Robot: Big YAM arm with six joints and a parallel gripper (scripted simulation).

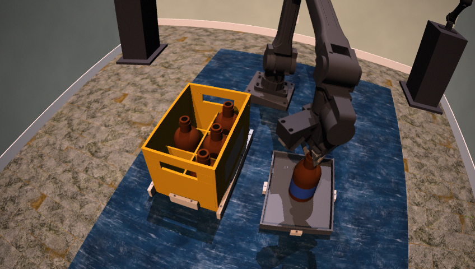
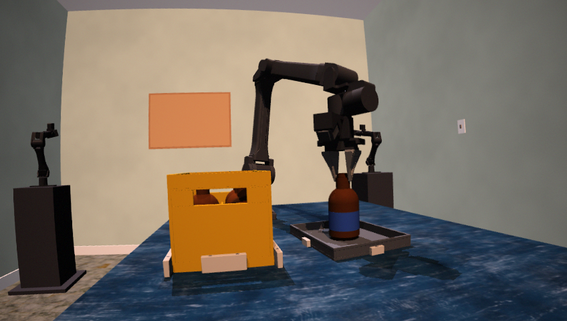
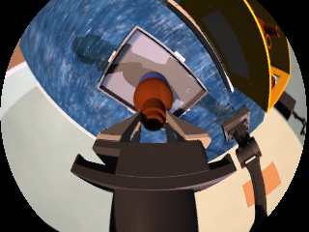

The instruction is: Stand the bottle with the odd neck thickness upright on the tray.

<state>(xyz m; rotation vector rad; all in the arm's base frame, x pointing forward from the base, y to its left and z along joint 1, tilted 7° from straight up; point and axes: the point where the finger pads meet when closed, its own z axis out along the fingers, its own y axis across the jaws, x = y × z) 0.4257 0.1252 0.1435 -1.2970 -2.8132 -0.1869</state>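
Now: the dark grey tray 140 mm below my hand. Round my hand: orange crate: 40 mm behind, 280 mm to the right, 70 mm below.
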